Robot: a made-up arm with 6 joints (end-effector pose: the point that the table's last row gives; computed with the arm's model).
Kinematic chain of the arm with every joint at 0, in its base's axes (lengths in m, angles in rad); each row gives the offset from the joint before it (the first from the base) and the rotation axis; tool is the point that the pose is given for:
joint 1: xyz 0 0 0.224 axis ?
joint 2: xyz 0 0 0 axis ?
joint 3: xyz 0 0 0.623 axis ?
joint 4: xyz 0 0 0 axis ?
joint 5: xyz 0.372 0 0 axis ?
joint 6: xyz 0 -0.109 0 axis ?
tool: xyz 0 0 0
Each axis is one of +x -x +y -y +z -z.
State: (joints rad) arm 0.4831 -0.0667 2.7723 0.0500 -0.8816 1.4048
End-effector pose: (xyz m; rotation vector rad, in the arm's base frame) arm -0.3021 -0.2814 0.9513 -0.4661 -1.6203 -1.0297
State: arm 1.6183 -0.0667 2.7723 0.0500 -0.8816 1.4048
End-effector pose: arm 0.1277 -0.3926 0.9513 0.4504 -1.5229 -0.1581
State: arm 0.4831 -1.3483 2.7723 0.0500 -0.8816 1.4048
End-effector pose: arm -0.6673 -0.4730 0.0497 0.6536 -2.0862 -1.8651
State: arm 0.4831 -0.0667 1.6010 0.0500 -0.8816 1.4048
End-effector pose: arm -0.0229 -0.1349 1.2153 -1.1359 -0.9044 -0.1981
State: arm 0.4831 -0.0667 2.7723 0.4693 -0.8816 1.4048
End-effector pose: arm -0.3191 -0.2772 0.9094 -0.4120 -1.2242 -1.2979
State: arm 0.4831 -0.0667 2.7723 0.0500 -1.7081 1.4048
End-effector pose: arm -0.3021 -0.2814 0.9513 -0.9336 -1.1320 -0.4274
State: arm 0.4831 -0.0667 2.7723 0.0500 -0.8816 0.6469
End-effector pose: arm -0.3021 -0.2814 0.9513 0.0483 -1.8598 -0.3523
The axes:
joint 1: +z
joint 2: +y
joint 3: -y
joint 4: -x
joint 5: -y
joint 6: -x

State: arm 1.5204 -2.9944 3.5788 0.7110 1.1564 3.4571
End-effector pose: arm 0.0948 0.2403 -0.2177 -1.2619 -1.3874 -2.1818
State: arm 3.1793 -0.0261 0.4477 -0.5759 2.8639 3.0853
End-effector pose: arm -0.3451 0.0785 0.9637 -0.4846 0.1871 0.2426
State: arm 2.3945 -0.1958 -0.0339 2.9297 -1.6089 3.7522
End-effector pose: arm -0.2501 0.0864 0.9177 1.5021 -0.8831 1.1395
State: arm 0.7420 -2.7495 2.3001 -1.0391 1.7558 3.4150
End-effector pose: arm -0.1128 -0.1784 -0.7339 3.0110 -0.5676 0.5347
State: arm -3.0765 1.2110 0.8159 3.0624 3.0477 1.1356
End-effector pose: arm -0.9207 -0.1689 0.3081 -1.1935 -0.2977 -0.1328
